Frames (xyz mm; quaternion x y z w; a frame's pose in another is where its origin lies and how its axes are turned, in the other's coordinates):
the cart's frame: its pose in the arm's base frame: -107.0 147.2 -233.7 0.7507 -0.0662 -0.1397 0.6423
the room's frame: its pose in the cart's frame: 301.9 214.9 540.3 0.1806 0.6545 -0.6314 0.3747
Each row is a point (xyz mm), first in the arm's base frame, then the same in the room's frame.
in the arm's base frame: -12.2 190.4 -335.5
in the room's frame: 640.2 218.5 200.7
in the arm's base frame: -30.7 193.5 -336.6
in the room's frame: 651.0 203.2 199.0
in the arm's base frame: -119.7 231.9 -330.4
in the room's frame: 723.5 141.4 180.1
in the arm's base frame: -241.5 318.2 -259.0
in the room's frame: 849.8 80.4 92.3
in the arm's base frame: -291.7 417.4 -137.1
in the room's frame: 954.3 95.8 -34.4
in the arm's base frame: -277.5 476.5 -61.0
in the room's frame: 997.4 144.7 -106.8
